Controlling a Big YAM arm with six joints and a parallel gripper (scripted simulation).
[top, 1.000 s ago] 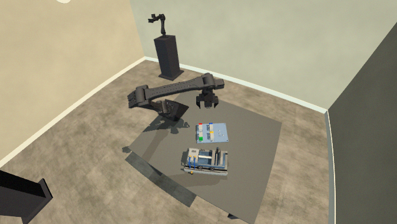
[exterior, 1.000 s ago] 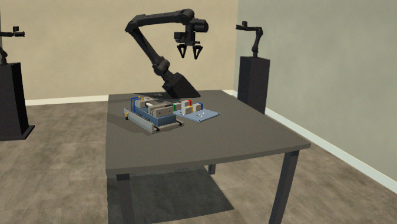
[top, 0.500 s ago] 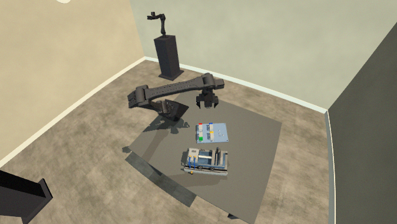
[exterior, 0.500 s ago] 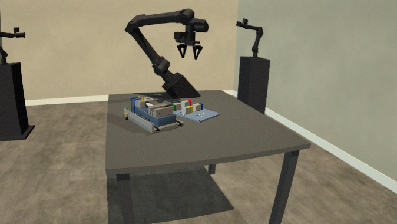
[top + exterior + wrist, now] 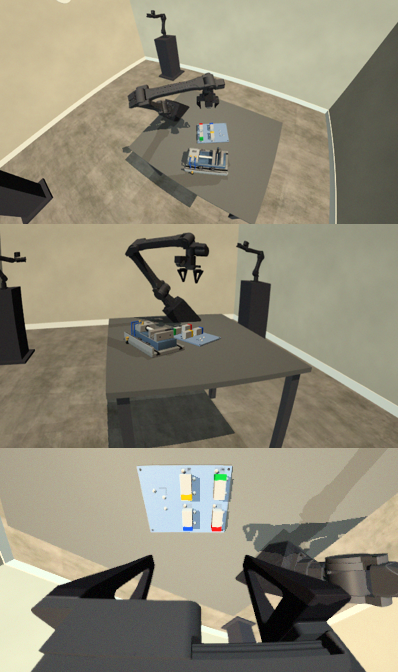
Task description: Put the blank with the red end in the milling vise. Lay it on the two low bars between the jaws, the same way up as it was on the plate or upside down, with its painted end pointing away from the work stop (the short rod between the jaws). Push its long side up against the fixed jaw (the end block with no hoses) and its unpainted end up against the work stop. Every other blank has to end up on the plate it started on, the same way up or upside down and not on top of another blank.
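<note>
Now: hand 70 mm past the grey bar with red end, 10 mm to the right of it and 290 mm above it. From my hand the other things lie so: yellow-ended blank: 50 mm ahead, 20 mm to the right, 290 mm below; then blue-ended blank: 10 mm ahead, 60 mm to the left, 290 mm below; then green-ended blank: 20 mm behind, 60 mm to the right, 290 mm below.
</note>
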